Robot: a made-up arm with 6 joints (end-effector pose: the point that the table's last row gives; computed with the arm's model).
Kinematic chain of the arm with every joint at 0, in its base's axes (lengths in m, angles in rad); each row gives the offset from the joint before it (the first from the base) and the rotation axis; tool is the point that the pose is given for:
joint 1: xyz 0 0 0.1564 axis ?
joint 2: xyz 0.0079 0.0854 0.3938 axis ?
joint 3: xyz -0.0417 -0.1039 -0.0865 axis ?
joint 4: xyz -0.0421 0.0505 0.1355 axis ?
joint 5: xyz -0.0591 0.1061 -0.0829 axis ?
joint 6: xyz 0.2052 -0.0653 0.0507 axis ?
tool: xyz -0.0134 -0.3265 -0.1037
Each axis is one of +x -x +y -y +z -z.
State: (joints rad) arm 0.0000 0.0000 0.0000 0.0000 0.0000 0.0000
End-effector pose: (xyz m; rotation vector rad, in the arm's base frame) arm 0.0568 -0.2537 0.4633 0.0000 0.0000 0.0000
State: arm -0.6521 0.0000 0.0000 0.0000 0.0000 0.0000
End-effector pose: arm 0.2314 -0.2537 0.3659 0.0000 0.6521 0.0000
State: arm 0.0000 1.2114 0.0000 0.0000 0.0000 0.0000
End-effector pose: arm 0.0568 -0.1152 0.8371 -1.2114 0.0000 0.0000
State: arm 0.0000 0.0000 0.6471 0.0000 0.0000 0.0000
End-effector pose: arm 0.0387 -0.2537 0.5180 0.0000 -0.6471 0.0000
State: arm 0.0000 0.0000 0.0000 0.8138 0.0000 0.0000
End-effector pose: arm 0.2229 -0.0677 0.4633 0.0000 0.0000 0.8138
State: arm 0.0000 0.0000 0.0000 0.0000 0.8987 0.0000
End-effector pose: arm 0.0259 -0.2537 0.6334 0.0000 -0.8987 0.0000
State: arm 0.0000 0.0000 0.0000 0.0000 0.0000 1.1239
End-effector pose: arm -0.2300 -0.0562 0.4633 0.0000 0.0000 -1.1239
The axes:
joint 1: -y
joint 2: -x
joint 3: -y
joint 4: +z
joint 5: -y
joint 6: -z

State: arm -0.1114 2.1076 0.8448 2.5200 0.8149 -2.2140
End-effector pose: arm -0.5217 -0.0232 0.7457 -1.3478 -1.0634 -0.8099
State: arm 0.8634 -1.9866 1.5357 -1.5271 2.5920 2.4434
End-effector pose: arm -0.3250 -0.0706 0.2692 0.2394 0.0766 1.0161
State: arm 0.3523 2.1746 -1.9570 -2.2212 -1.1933 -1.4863
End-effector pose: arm -0.5339 0.2983 0.3817 -0.8920 -0.9126 -2.2966
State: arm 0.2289 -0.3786 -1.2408 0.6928 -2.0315 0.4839
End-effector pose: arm -0.0356 -0.1784 0.3461 -1.1209 2.2403 1.2385
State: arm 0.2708 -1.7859 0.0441 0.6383 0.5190 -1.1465
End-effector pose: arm 0.1643 -0.1131 0.6712 0.9846 -2.0915 0.8375
